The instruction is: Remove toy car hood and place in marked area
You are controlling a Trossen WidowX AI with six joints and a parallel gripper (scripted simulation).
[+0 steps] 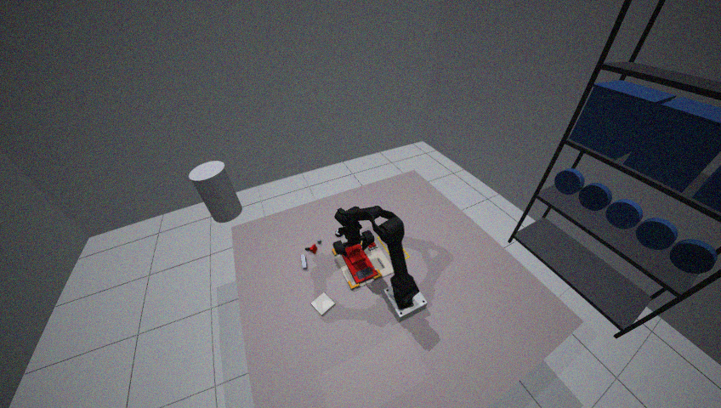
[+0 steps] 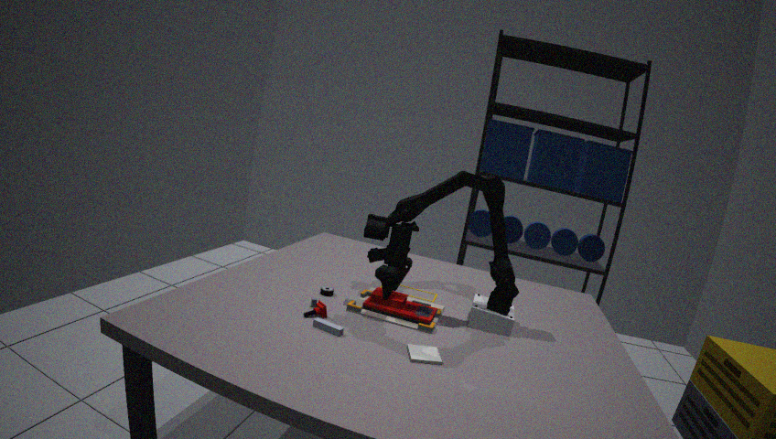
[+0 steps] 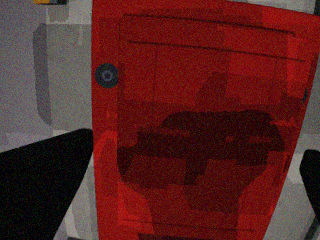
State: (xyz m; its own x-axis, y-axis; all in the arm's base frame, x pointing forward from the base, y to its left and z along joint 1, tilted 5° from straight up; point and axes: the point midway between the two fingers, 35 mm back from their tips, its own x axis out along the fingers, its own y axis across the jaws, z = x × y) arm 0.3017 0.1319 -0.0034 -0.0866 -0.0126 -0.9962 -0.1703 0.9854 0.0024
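Now: the grey engine block 2 cm below my gripper tip. The rest, counted from my gripper tip: white square tile: 20 cm behind, 19 cm to the left, 4 cm below; grey bar: 25 cm to the left, 4 cm below, 4 cm ahead; black wheel: 19 cm ahead, 4 cm to the left, 4 cm below.
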